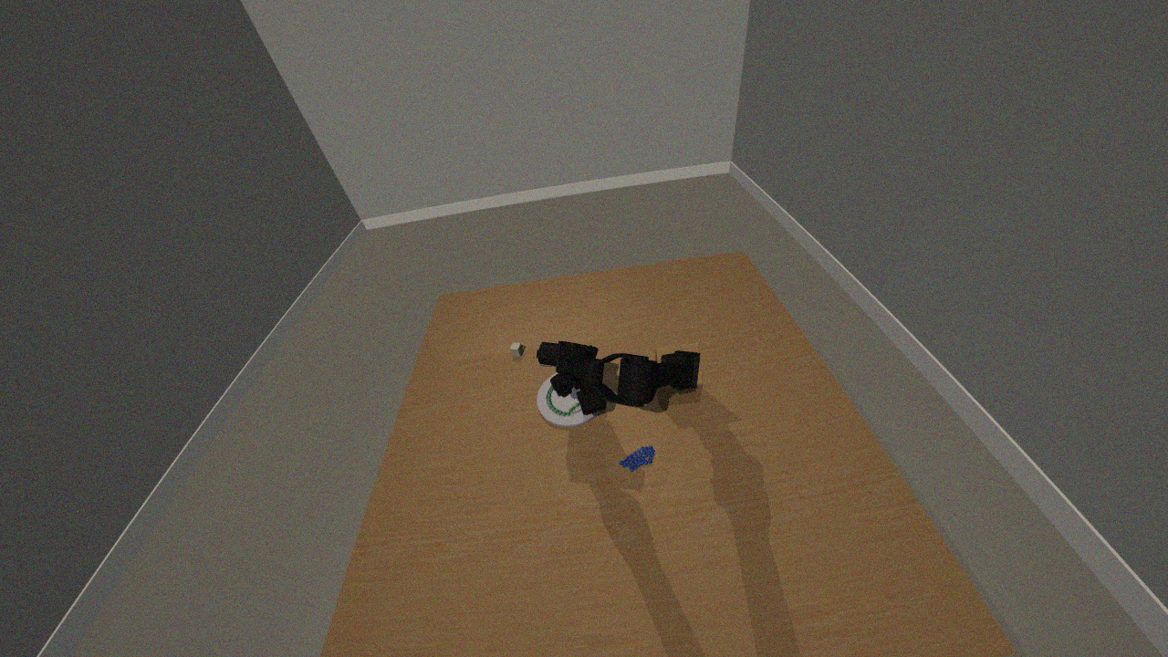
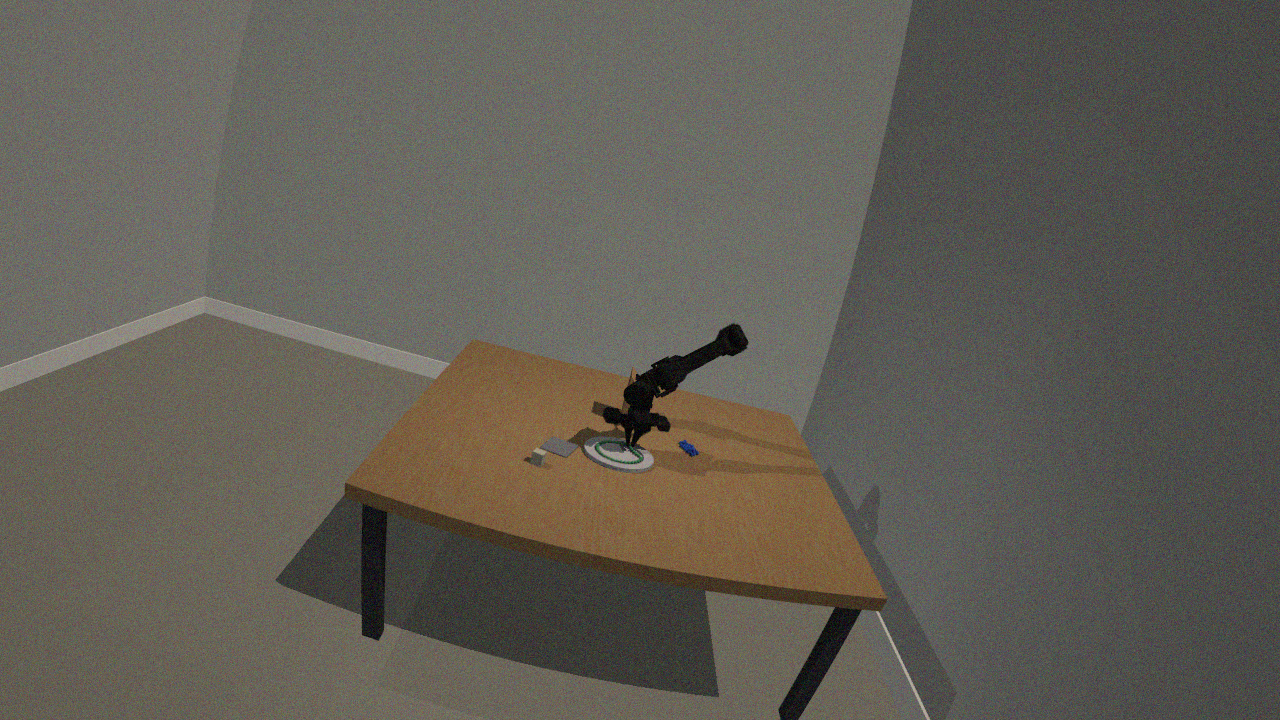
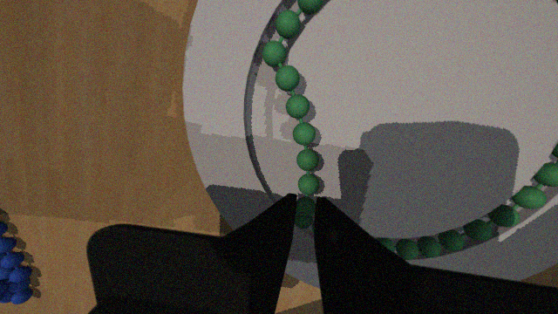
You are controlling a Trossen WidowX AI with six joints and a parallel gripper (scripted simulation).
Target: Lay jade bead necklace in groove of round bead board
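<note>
My gripper tip is now 50 mm short of the round bead board, 30 mm to the left of it and 10 mm above it. Round my gripper tip: pale block: 230 mm to the right, 230 mm ahead; then flat grey plate: 190 mm to the right, 100 mm ahead, 10 mm below.
</note>
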